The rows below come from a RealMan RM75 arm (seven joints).
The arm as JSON. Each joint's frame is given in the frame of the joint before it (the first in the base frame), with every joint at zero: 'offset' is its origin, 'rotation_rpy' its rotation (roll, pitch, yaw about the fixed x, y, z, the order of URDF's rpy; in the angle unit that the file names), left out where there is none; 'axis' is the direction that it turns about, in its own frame. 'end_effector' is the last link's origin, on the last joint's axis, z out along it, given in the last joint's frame.
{
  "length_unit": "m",
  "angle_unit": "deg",
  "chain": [
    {
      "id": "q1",
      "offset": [
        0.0,
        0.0,
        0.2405
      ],
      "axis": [
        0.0,
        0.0,
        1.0
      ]
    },
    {
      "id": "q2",
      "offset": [
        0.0,
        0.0,
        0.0
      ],
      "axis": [
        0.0,
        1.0,
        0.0
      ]
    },
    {
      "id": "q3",
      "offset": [
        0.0,
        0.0,
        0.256
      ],
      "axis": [
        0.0,
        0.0,
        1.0
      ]
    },
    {
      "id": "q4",
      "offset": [
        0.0,
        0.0,
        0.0
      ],
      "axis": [
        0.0,
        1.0,
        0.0
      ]
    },
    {
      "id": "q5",
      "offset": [
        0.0,
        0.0,
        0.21
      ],
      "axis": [
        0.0,
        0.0,
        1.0
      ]
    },
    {
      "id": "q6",
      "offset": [
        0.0,
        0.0,
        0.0
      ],
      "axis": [
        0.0,
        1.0,
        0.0
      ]
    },
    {
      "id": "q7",
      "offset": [
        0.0,
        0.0,
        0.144
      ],
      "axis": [
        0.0,
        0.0,
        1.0
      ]
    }
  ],
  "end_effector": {
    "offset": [
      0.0,
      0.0,
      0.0
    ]
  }
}
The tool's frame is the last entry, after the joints.
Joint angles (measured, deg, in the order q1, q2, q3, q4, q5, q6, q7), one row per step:
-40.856 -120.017 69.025 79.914 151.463 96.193 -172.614
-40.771 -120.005 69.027 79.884 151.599 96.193 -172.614
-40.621 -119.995 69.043 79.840 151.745 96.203 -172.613
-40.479 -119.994 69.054 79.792 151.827 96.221 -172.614
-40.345 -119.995 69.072 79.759 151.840 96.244 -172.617
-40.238 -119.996 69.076 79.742 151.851 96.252 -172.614
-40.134 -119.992 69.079 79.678 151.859 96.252 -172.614
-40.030 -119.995 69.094 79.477 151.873 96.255 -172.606
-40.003 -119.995 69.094 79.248 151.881 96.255 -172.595
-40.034 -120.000 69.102 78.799 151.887 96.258 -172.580
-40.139 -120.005 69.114 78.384 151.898 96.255 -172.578
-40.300 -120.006 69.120 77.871 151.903 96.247 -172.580
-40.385 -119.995 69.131 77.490 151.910 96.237 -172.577
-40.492 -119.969 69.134 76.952 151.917 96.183 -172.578
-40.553 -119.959 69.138 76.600 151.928 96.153 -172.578
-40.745 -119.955 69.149 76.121 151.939 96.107 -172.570
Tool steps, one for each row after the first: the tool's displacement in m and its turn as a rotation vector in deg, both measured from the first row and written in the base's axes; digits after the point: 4 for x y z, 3 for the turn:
-0.0010 -0.0001 0.0002 0.037 0.135 0.138
-0.0024 -0.0005 0.0002 0.049 0.289 0.351
-0.0037 -0.0009 0.0002 0.027 0.376 0.553
-0.0047 -0.0014 0.0001 -0.019 0.403 0.720
-0.0054 -0.0017 0.0000 -0.037 0.417 0.842
-0.0063 -0.0020 -0.0001 -0.072 0.431 0.998
-0.0077 -0.0024 -0.0006 -0.203 0.459 1.254
-0.0086 -0.0027 -0.0011 -0.340 0.476 1.458
-0.0098 -0.0029 -0.0022 -0.620 0.501 1.774
-0.0105 -0.0030 -0.0033 -0.870 0.529 1.997
-0.0111 -0.0029 -0.0045 -1.167 0.552 2.246
-0.0118 -0.0029 -0.0053 -1.382 0.586 2.457
-0.0129 -0.0028 -0.0063 -1.634 0.621 2.761
-0.0137 -0.0029 -0.0071 -1.807 0.648 2.971
-0.0140 -0.0026 -0.0082 -2.053 0.680 3.135

